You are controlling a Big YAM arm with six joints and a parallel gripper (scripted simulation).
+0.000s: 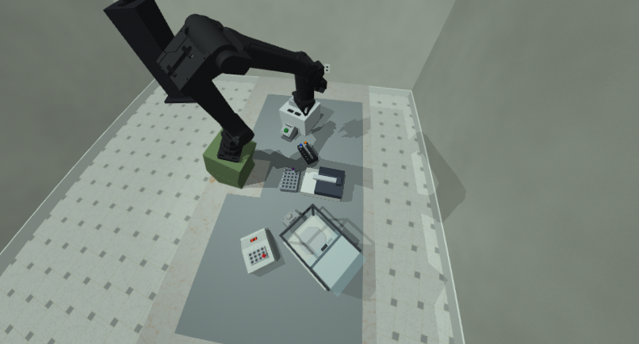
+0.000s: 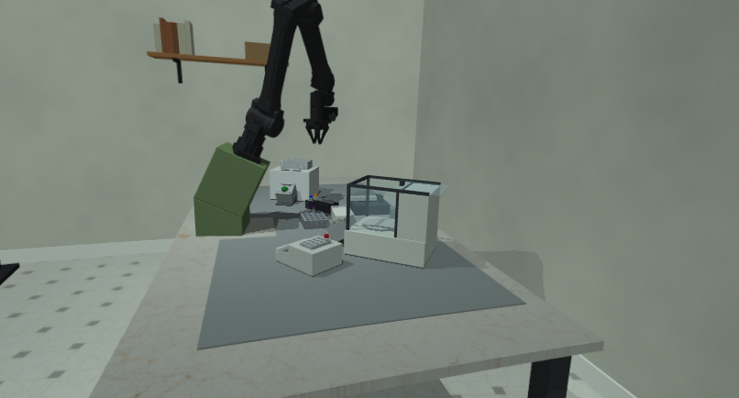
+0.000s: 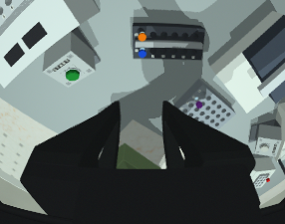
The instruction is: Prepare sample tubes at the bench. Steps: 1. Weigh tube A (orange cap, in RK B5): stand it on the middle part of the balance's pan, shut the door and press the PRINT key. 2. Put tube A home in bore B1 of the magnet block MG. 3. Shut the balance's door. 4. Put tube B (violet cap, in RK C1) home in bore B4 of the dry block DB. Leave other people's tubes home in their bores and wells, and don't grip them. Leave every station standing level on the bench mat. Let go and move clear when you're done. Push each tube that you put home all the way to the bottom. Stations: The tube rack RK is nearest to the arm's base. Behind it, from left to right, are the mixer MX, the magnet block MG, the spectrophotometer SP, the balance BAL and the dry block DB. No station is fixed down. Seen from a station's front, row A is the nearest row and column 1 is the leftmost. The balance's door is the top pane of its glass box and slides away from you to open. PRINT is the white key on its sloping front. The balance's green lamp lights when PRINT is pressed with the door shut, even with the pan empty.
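The balance door is 11 cm ahead of my hand, 60 cm to the right of it and 7 cm below it. Round my hand: magnet block MG 1 cm ahead, 5 cm to the right, 26 cm below; tube B 6 cm behind, 18 cm to the right, 25 cm below; blue-capped tube 3 cm behind, 2 cm to the right, 25 cm below.
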